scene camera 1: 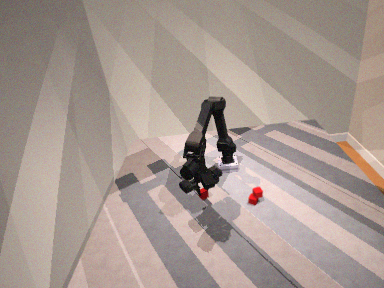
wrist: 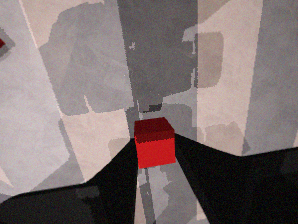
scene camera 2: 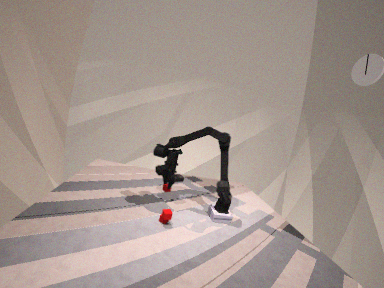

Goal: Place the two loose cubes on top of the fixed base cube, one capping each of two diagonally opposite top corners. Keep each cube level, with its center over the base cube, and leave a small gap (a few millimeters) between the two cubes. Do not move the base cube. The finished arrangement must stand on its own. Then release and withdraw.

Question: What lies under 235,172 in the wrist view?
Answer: My gripper.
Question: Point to a red cube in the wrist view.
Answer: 154,138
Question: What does my gripper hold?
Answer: A red cube.
